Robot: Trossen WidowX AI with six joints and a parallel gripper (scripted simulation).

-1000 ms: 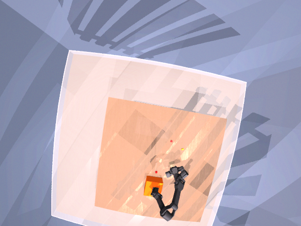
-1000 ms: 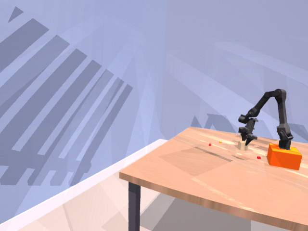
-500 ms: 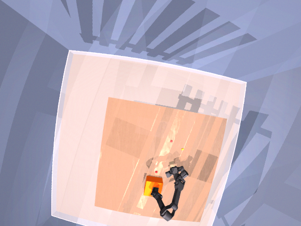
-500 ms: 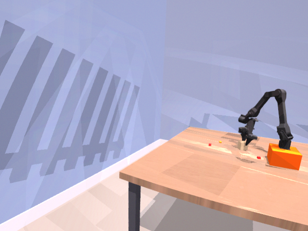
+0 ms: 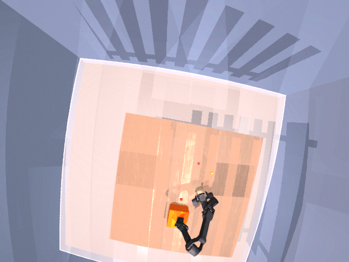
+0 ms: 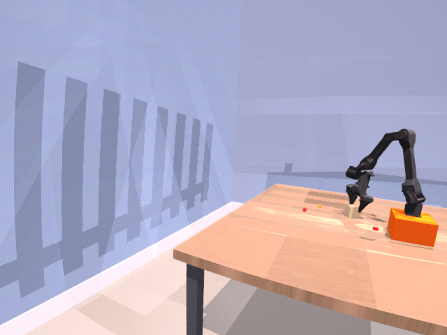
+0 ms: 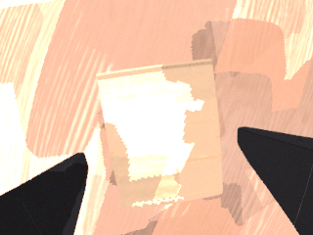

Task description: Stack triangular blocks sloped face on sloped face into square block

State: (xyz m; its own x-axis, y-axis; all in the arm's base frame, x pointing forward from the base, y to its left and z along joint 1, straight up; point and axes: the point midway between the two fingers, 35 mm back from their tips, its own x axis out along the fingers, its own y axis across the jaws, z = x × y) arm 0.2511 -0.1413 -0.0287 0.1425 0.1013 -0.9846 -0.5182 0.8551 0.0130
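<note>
My gripper tip is now 1 cm below the tan triangular block. Round my gripper tip: small orange cube (19 cm ahead, 7 cm to the right, 3 cm below).
</note>
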